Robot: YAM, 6 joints.
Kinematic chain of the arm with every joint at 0, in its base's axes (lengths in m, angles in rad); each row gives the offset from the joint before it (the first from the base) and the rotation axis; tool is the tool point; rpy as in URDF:
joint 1: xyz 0 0 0.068 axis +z
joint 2: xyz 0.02 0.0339 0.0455 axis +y
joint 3: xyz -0.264 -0.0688 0 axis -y
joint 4: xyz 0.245 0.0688 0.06 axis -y
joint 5: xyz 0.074 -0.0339 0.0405 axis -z
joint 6: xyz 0.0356 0 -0.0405 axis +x
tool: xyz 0 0 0 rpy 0 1.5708 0
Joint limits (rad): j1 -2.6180..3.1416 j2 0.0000..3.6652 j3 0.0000..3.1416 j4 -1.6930..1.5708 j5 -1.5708..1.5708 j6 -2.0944..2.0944
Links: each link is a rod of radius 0.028 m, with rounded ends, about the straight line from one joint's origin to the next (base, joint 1, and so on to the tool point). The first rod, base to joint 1, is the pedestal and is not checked.
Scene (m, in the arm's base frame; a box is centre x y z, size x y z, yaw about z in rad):
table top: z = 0
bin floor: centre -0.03 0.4 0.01 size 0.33 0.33 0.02 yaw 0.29
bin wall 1: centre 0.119 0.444 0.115 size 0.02 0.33 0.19 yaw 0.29
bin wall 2: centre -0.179 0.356 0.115 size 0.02 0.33 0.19 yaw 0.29
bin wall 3: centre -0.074 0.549 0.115 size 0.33 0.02 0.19 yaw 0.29
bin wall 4: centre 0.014 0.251 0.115 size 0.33 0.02 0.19 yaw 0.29
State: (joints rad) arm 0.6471 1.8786 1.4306 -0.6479 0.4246 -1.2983
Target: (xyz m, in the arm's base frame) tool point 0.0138 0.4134 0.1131
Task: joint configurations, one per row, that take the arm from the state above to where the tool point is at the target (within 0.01 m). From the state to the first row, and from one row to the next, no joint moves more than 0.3 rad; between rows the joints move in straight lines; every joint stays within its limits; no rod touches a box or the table.
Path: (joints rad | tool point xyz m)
1: 0.8770 1.8607 1.4815 -0.6255 0.4057 -1.2983 | 0.2682 0.3005 0.2415
2: 1.1070 1.8429 1.5323 -0.6032 0.3868 -1.2983 | 0.1945 0.3588 0.2653
3: 1.3369 1.8250 1.5832 -0.5808 0.3678 -1.2983 | 0.1078 0.3974 0.2900
4: 1.5669 1.8071 1.6341 -0.5584 0.3489 -1.2983 | 0.0138 0.4134 0.3153
5: 1.5665 1.9764 1.5267 -0.5751 0.3448 -1.2983 | 0.0139 0.4267 0.2117
6: 1.5662 2.1456 1.4194 -0.5918 0.3408 -1.2983 | 0.0138 0.4134 0.1131

